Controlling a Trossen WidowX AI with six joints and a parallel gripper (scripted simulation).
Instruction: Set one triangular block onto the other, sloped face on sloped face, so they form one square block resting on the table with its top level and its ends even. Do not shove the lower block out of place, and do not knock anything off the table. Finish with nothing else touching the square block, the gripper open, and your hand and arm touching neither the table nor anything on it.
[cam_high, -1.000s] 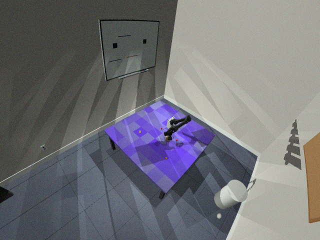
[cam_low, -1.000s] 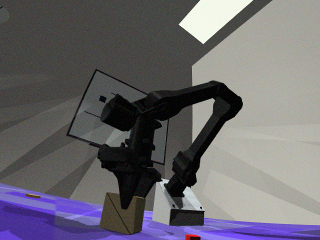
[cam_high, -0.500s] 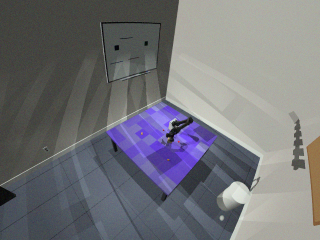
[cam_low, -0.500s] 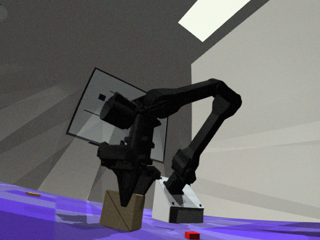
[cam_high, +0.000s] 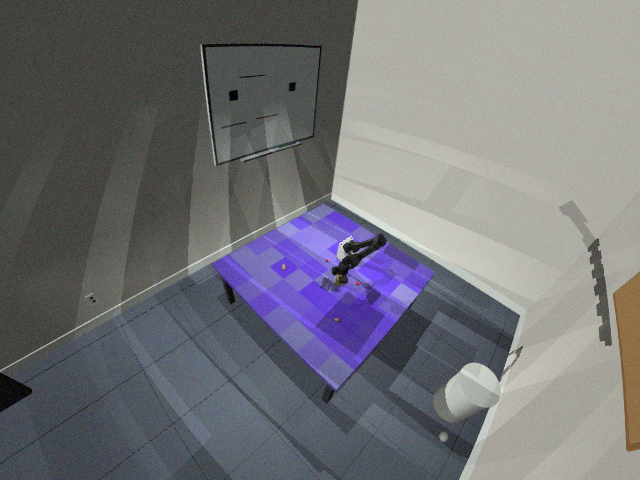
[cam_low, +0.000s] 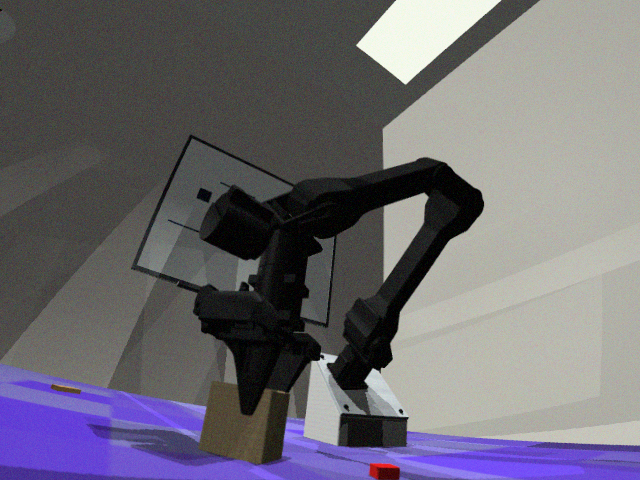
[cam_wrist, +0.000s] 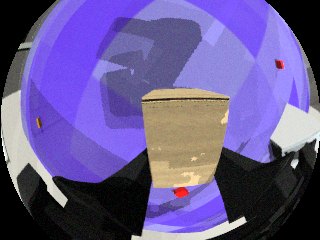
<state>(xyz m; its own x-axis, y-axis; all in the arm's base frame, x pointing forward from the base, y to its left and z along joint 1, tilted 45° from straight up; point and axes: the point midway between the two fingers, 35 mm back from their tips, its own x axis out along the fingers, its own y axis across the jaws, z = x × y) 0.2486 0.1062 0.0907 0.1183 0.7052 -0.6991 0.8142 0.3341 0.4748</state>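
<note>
The triangular block lies 1 cm above my gripper tip.
</note>
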